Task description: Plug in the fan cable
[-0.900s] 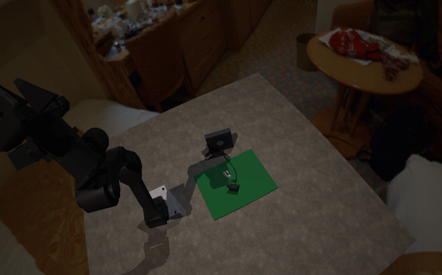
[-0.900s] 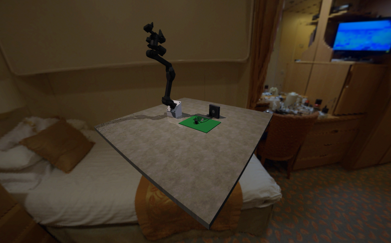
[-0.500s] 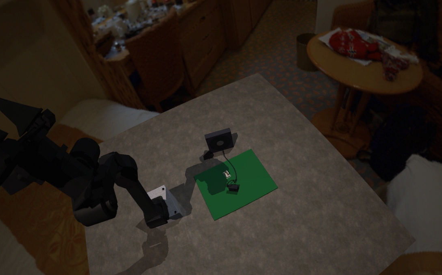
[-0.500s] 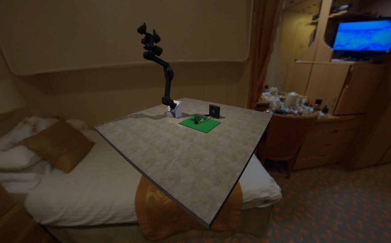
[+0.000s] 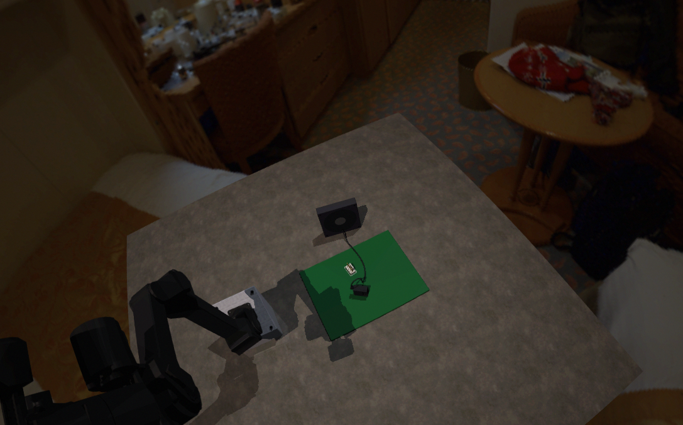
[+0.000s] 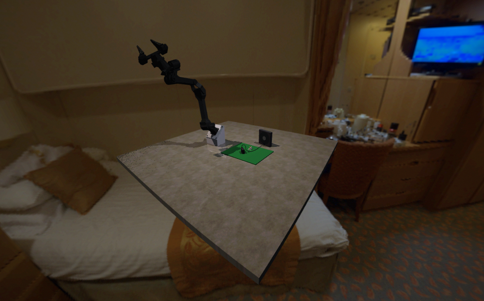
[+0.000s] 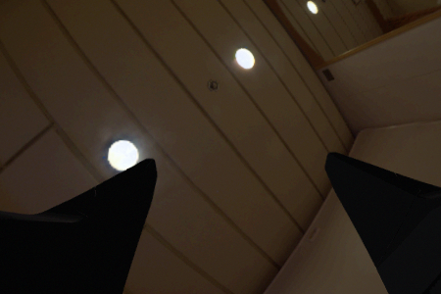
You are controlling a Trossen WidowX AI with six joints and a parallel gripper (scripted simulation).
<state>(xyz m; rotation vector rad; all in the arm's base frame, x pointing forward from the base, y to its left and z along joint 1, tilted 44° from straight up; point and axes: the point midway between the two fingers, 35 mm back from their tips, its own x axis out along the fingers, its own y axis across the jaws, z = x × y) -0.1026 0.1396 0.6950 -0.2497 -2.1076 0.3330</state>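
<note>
Now: the black plug 71 cm below my gripper tip, 42 cm ahead of it and 37 cm to the left of it. Also, from my gripper tip: white four-pin header: 73 cm below, 45 cm to the left, 43 cm ahead; then black fan: 67 cm below, 59 cm to the left, 47 cm ahead; then green board: 74 cm below, 44 cm ahead, 40 cm to the left.
</note>
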